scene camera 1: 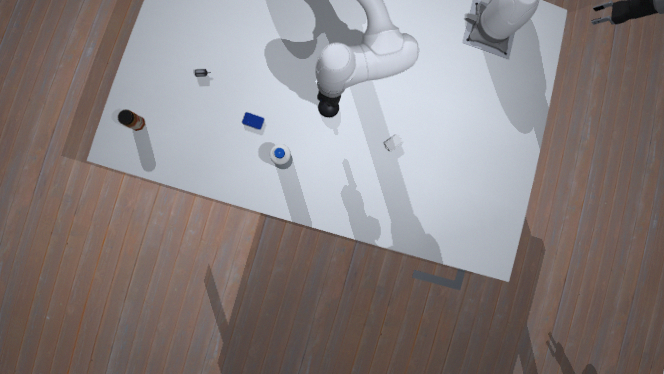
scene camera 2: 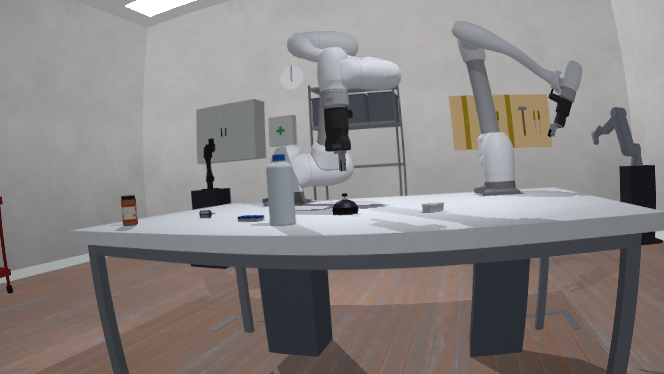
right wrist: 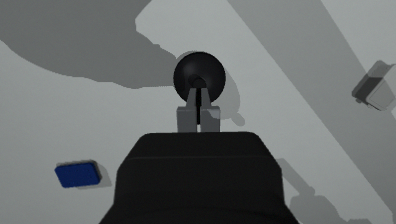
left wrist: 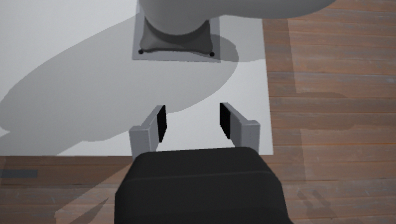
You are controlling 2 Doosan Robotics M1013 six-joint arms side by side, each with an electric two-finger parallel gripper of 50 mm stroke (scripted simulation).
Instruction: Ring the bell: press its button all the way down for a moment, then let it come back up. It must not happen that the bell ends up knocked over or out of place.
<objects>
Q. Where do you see a blue block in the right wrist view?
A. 85,173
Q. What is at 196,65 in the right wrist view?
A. A black bell.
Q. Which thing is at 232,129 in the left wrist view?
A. My left gripper.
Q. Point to a white bottle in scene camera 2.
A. At 280,187
</objects>
